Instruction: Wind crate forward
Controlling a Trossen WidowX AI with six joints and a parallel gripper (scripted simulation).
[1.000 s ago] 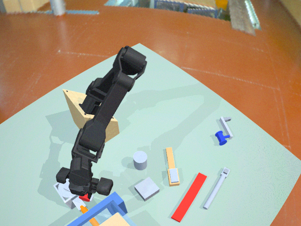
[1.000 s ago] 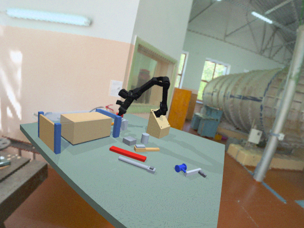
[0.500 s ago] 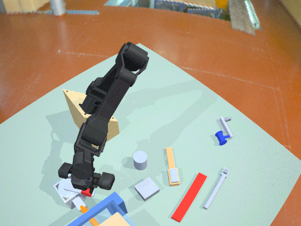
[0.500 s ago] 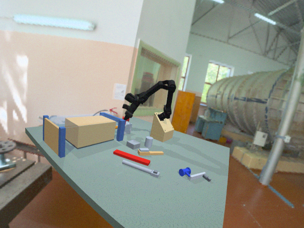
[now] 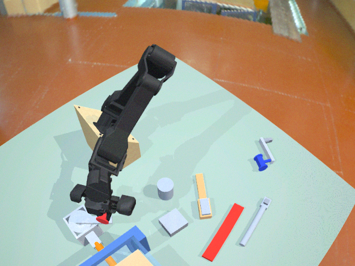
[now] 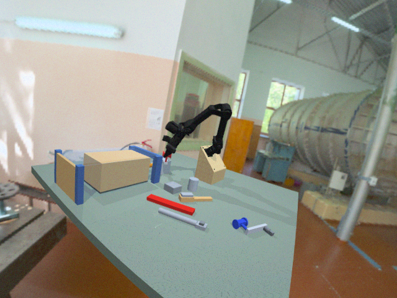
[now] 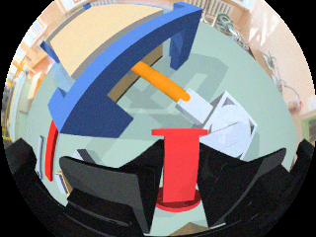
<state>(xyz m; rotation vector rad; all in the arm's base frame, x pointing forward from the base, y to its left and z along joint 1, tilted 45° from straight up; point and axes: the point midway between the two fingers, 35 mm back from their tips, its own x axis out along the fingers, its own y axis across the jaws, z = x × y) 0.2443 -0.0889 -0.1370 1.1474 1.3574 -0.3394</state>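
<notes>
Right now my gripper tip is 3 cm past the winch handle, 2 cm to the left of it and 3 cm above it. Also, from my gripper tip: pale grey winch (8 cm behind, 8 cm to the right, 10 cm below); then red knob (1 cm behind, 1 cm to the left); then blue frame (10 cm ahead, 6 cm to the right, 3 cm below).
</notes>
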